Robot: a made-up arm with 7 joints. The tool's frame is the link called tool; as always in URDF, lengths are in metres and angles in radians. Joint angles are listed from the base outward.
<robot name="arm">
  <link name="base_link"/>
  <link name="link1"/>
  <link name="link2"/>
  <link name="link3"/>
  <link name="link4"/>
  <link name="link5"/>
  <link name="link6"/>
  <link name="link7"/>
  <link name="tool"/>
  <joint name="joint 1" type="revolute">
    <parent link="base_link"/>
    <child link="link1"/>
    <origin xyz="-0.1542 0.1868 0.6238"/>
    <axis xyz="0 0 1"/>
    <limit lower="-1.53" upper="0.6"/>
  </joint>
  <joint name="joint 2" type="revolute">
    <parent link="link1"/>
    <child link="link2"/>
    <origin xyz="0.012 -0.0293 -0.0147"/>
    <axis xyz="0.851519 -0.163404 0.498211"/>
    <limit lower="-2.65" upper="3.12"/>
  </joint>
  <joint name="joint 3" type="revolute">
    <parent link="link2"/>
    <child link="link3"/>
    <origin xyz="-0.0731 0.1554 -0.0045"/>
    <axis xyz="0 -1 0"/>
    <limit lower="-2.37" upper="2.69"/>
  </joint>
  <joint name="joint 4" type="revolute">
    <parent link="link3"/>
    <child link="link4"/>
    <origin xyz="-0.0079 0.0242 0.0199"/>
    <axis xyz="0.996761 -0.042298 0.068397"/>
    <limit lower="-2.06" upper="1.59"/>
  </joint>
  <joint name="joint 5" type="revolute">
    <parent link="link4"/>
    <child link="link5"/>
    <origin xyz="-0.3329 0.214 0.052"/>
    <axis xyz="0 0 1"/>
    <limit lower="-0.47" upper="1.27"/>
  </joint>
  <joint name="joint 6" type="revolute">
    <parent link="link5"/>
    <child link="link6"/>
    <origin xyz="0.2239 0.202 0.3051"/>
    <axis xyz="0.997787 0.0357 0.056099"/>
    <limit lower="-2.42" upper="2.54"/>
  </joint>
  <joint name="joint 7" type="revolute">
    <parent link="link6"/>
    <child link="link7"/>
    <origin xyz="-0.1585 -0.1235 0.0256"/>
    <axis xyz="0 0 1"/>
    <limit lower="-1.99" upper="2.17"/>
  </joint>
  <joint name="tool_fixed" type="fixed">
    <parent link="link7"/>
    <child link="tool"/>
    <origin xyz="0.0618 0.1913 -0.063" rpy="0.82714 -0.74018 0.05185"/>
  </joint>
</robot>
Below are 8 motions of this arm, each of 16 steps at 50 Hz.
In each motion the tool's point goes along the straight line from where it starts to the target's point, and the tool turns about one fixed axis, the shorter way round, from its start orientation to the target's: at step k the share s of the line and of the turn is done. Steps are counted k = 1, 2, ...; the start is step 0. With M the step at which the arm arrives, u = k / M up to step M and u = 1 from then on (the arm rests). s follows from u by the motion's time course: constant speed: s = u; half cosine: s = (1 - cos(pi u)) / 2; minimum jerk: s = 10 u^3 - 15 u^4 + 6 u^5.
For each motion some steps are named. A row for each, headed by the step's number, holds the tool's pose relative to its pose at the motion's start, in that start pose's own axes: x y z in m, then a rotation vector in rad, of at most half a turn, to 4 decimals.
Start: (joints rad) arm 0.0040 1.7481 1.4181 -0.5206 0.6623 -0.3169 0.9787
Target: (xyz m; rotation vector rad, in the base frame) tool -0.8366 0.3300 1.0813 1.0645 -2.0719 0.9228
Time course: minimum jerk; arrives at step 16
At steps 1, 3, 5, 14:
1: 0.0002 -0.0005 0.0001 -0.0004 -0.0007 -0.0008
3: 0.0046 -0.0110 0.0013 -0.0097 -0.0154 -0.0175
5: 0.0171 -0.0407 0.0046 -0.0358 -0.0569 -0.0644
14: 0.0934 -0.2225 0.0253 -0.1959 -0.3113 -0.3522

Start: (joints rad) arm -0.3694 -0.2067 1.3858 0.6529 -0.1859 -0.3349 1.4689
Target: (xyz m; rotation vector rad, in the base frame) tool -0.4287 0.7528 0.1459 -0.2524 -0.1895 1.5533
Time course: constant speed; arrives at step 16
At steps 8, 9, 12, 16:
8: -0.0148 -0.0795 -0.0994 0.1242 0.2434 -0.1800
9: -0.0167 -0.0895 -0.1118 0.1397 0.2738 -0.2026
12: -0.0222 -0.1193 -0.1491 0.1863 0.3651 -0.2701
16: -0.0297 -0.1591 -0.1988 0.2484 0.4868 -0.3601

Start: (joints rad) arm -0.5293 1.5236 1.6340 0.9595 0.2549 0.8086 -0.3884
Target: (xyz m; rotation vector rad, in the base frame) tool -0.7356 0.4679 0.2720 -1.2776 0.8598 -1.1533
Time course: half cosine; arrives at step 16
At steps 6, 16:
6: 0.0207 -0.0004 -0.0048 0.0494 -0.0688 -0.0466
16: 0.0671 -0.0012 -0.0154 0.1601 -0.2228 -0.1511

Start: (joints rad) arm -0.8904 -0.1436 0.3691 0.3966 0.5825 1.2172 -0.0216
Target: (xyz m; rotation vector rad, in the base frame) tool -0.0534 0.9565 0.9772 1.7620 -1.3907 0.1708
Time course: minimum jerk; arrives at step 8
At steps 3, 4, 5, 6, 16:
3: 0.0154 -0.0095 -0.0046 -0.0212 -0.0099 0.0164
4: 0.0279 -0.0172 -0.0084 -0.0385 -0.0179 0.0299
5: 0.0405 -0.0250 -0.0121 -0.0559 -0.0260 0.0433
6: 0.0501 -0.0309 -0.0150 -0.0691 -0.0322 0.0535
16: 0.0559 -0.0345 -0.0168 -0.0771 -0.0359 0.0597

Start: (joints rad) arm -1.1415 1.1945 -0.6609 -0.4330 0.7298 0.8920 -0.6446
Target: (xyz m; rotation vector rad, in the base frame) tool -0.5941 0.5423 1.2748 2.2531 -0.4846 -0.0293
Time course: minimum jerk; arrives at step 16
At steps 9, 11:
9: -0.0512 0.0711 0.1274 0.2393 0.0306 0.0632
11: -0.0681 0.0946 0.1697 0.3186 0.0408 0.0841

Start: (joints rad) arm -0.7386 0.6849 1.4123 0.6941 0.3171 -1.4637 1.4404
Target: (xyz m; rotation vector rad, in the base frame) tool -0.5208 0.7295 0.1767 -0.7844 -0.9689 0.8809
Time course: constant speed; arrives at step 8
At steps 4, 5, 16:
4: -0.0235 0.0063 -0.0044 -0.0028 -0.0064 0.0298
5: -0.0294 0.0079 -0.0055 -0.0035 -0.0080 0.0373
16: -0.0470 0.0126 -0.0087 -0.0056 -0.0128 0.0596

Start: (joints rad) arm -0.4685 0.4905 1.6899 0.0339 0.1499 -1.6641 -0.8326
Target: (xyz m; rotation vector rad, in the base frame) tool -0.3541 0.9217 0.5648 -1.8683 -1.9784 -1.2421
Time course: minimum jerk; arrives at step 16
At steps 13, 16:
13: -0.0442 0.0943 0.1017 -0.1248 -0.0510 0.2761
16: -0.0465 0.0991 0.1069 -0.1312 -0.0536 0.2903

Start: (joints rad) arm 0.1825 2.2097 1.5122 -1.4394 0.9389 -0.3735 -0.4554
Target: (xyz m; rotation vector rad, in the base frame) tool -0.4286 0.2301 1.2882 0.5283 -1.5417 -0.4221
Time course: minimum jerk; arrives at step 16
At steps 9, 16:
9: -0.0416 -0.0012 -0.0727 -0.3567 -0.0554 0.1635
16: -0.0675 -0.0020 -0.1181 -0.5791 -0.0899 0.2654

